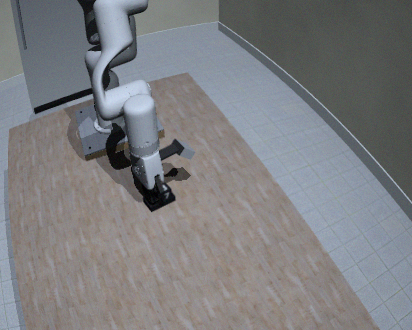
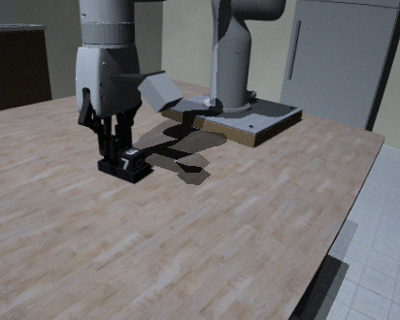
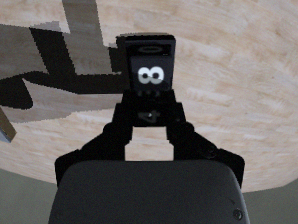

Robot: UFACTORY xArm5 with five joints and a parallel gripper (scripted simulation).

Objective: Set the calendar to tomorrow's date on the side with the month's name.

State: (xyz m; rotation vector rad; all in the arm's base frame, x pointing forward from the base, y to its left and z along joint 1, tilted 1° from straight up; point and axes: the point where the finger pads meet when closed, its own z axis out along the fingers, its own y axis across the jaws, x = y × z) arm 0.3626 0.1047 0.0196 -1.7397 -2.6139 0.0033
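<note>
Now: the tray 4 cm below my hand, 2 cm to the left of it and 1 cm behind it.
</note>
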